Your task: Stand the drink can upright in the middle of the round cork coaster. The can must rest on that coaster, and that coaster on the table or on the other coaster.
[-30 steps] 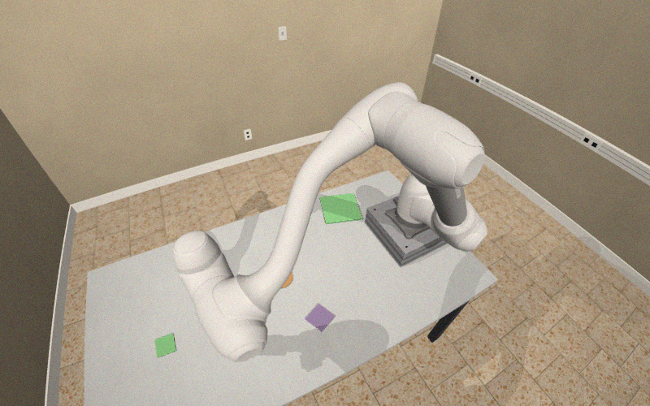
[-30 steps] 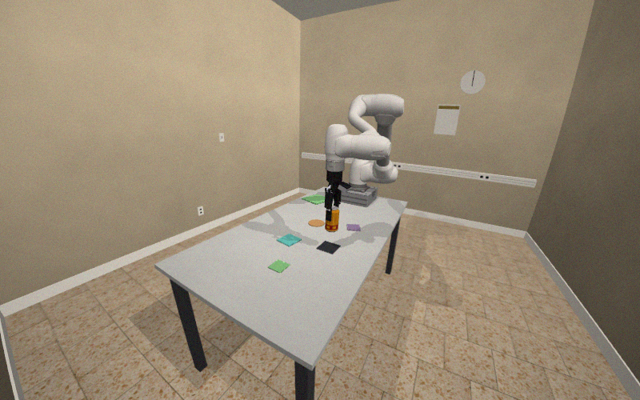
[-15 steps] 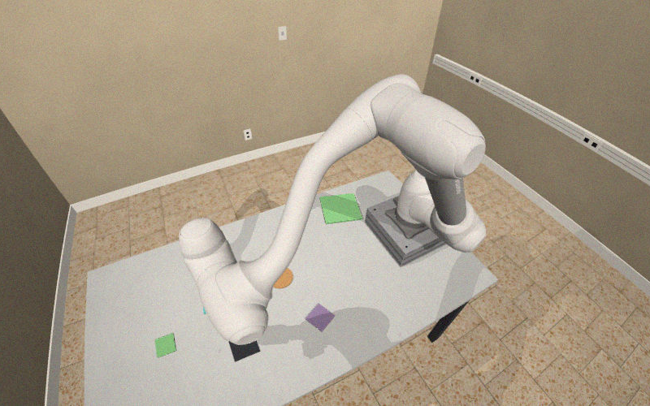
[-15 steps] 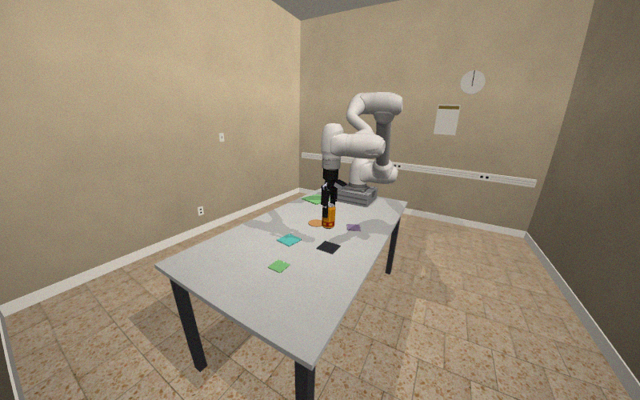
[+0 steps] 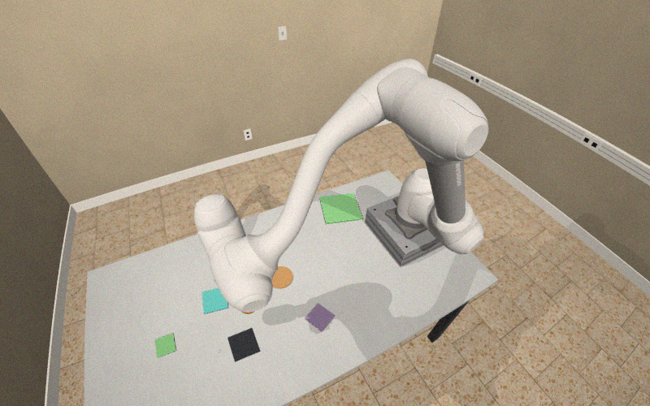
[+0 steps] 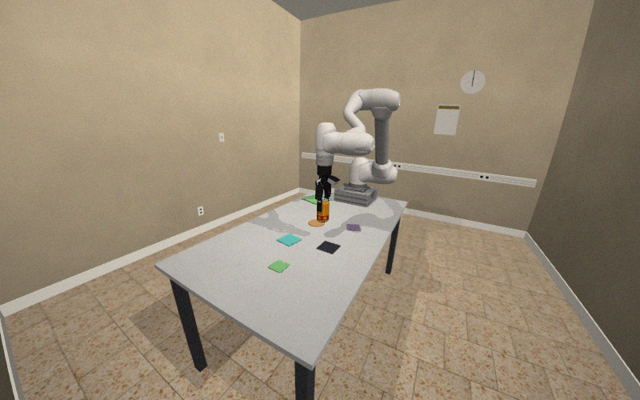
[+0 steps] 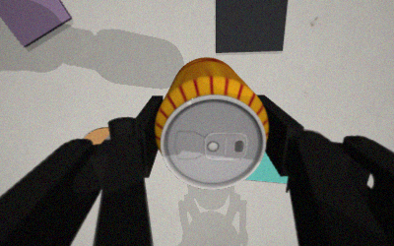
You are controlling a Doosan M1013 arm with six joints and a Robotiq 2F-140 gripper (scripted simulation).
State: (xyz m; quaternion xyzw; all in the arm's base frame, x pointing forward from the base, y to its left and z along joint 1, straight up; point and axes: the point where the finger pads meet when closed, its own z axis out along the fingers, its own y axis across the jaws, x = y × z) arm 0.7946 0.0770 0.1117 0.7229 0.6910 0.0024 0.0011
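Now: the round cork coaster 16 cm behind my hand, 13 cm to the right of it and 21 cm below it. The rest, counted from my hand: teal coaster 12 cm ahead, 14 cm to the right, 20 cm below; then orange drink can 3 cm below; then black coaster 7 cm ahead, 8 cm to the left, 21 cm below.
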